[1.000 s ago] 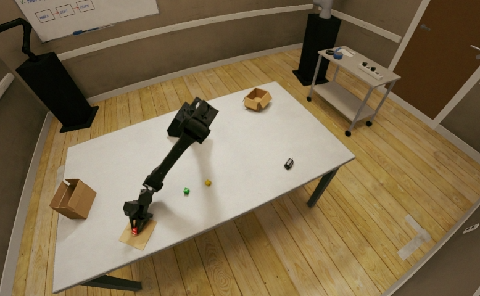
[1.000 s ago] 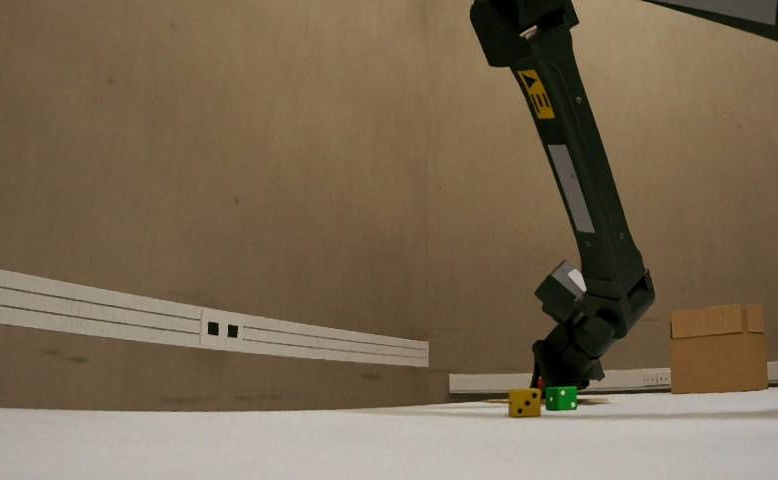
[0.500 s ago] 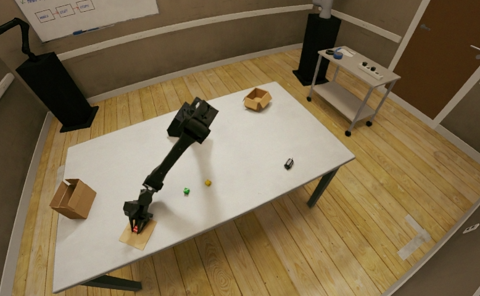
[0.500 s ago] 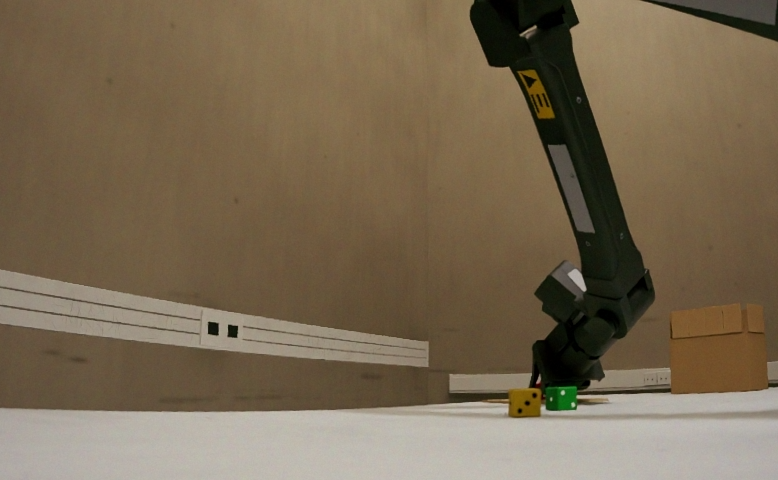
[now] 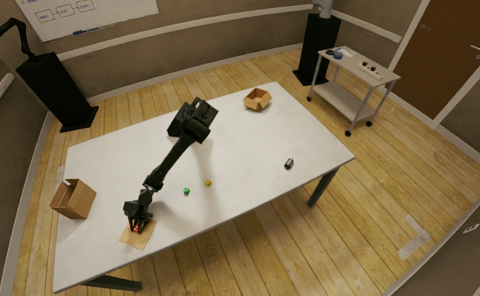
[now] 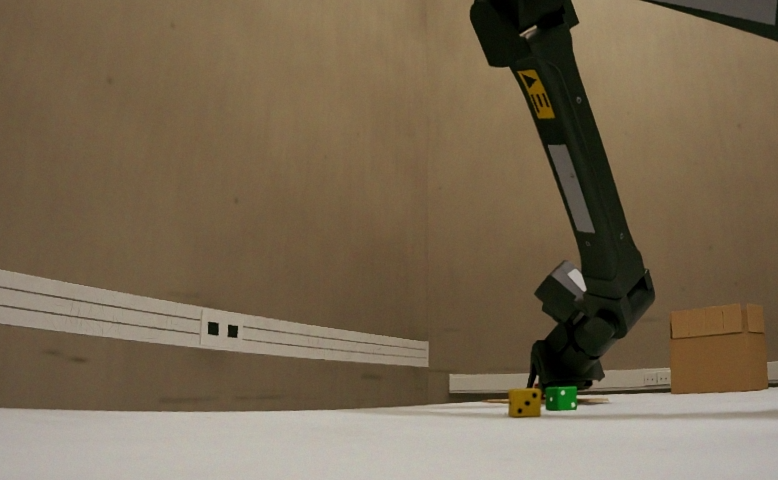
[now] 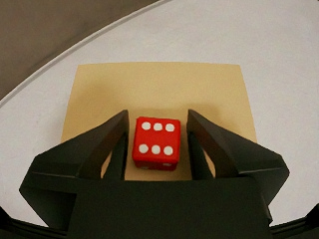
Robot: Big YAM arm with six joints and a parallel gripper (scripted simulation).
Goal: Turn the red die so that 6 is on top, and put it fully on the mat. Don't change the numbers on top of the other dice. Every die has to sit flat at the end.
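My hand is 1 cm to the right of the red die and 1 cm past it. From my hand the other things lie so: tan mat: 2 cm below, 1 cm behind; green die: 25 cm to the left, 17 cm behind, 1 cm below; cardboard box: 33 cm to the right, 19 cm behind, 4 cm above.
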